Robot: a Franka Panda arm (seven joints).
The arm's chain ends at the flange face. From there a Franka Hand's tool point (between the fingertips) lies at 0.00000 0.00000 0.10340 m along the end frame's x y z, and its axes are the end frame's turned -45 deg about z.
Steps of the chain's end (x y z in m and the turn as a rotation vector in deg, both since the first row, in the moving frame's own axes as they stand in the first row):
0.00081, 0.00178, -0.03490, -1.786, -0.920, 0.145
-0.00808, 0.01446, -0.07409, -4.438, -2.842, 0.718
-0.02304, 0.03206, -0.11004, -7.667, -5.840, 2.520
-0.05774, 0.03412, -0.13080, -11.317, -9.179, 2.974
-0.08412, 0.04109, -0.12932, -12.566, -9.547, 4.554
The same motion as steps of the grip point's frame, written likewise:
-0.00414, 0.00293, -0.03496, -0.612, -1.913, 0.145
-0.02523, 0.00649, -0.07453, -1.129, -5.148, 0.718
-0.05616, 0.00832, -0.11150, -1.292, -9.551, 2.520
-0.09089, -0.01468, -0.13413, -1.512, -14.493, 2.974
-0.11652, -0.02774, -0.13322, -2.135, -15.636, 4.554

